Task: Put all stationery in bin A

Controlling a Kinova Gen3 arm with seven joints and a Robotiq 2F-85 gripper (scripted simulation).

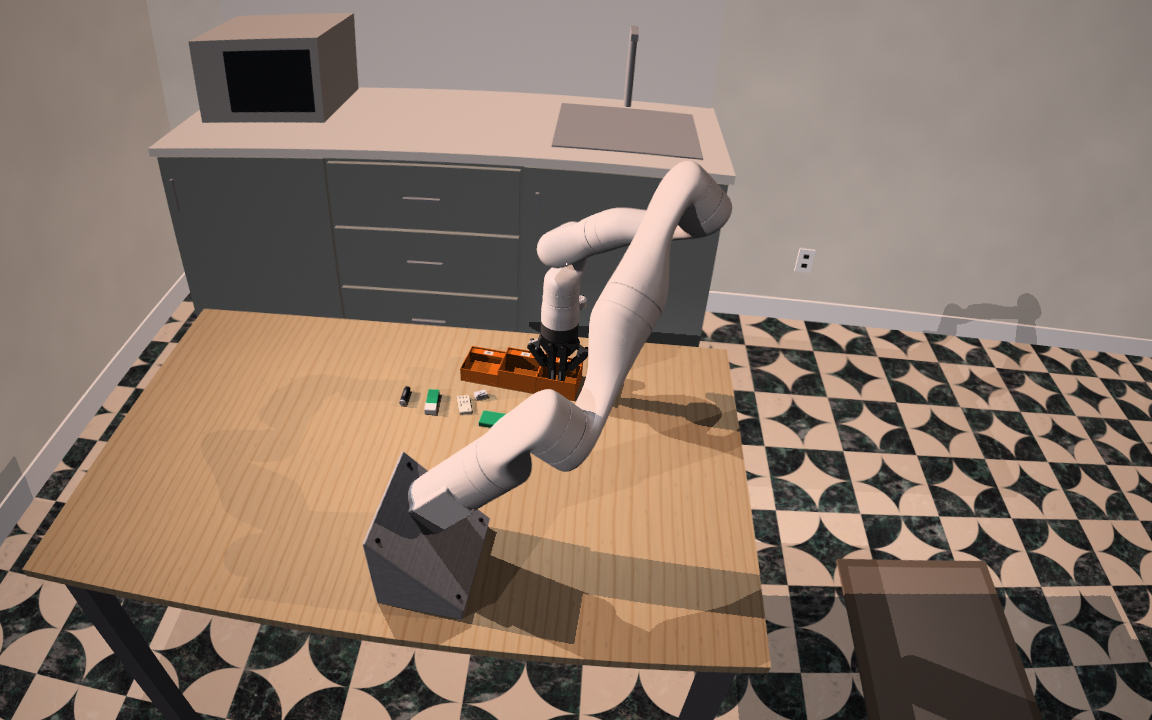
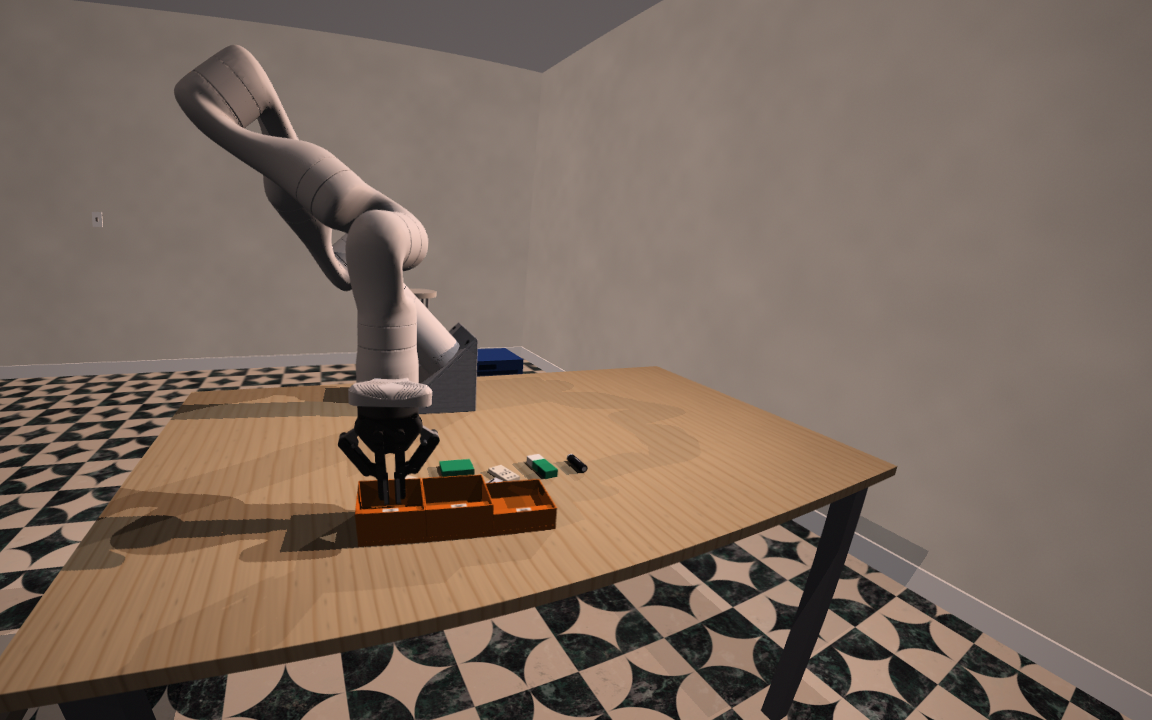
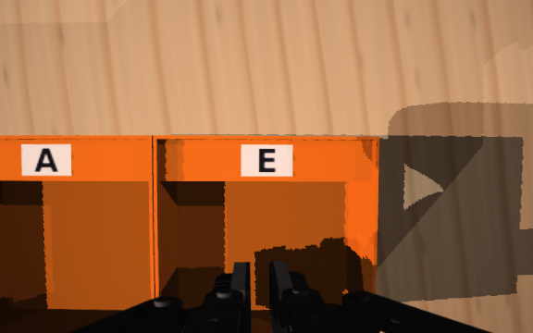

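Right now the orange three-compartment bin is 80 mm to the left of my hand, 20 mm below it and 20 mm ahead of it. From my hand the other things lie so: white pencil sharpener 150 mm to the left, 50 mm behind, 40 mm below; green-and-white eraser 240 mm to the left, 110 mm behind, 40 mm below; green block 120 mm behind, 110 mm to the left, 40 mm below.
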